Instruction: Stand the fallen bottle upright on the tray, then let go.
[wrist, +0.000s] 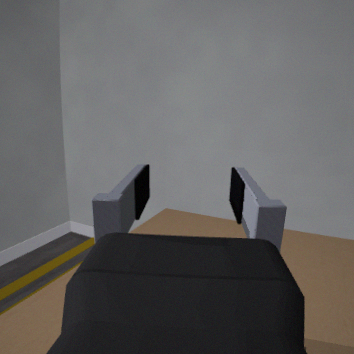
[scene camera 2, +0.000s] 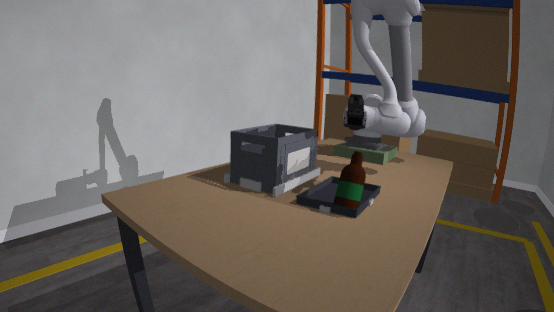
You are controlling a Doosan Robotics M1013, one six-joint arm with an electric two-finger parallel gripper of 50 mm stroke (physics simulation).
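Seen in the pictures: gripper, fingertip midpoint: [wrist: 189, 182] [scene camera 2: 355, 114]; arm's base at its link origin: [scene camera 2: 366, 146].
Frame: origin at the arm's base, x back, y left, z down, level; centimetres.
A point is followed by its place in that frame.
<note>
The brown bottle [scene camera 2: 353, 172] {x -78.0, y 20.5, z -6.7 cm} with a green label stands neck up on the dark tray [scene camera 2: 312, 199] {x -80.5, y 10.0, z 2.6 cm}, toward its right side. It appears to lean slightly to the right in the scene view; I cannot tell whether that is a real tilt. The bottle does not show in the wrist view. My gripper [scene camera 2: 355, 119] {x -64.8, y 14.9, z -21.0 cm} [wrist: 189, 182] {x -64.8, y 14.9, z -21.0 cm} is open and empty, with its two fingers wide apart in the wrist view. It is above and behind the bottle in the scene view, apart from it.
A dark grey crate [scene camera 2: 254, 162] {x -78.4, y -12.2, z -3.7 cm} stands left of the tray on the wooden table [scene camera 2: 250, 240] {x -106.8, y 9.0, z 5.1 cm}. A green base plate [scene camera 2: 386, 156] {x -9.6, y 14.0, z 1.6 cm} lies under the arm's foot at the back. An orange and blue shelf rack [scene camera 2: 512, 75] with brown boxes [scene camera 2: 462, 47] stands behind the table.
</note>
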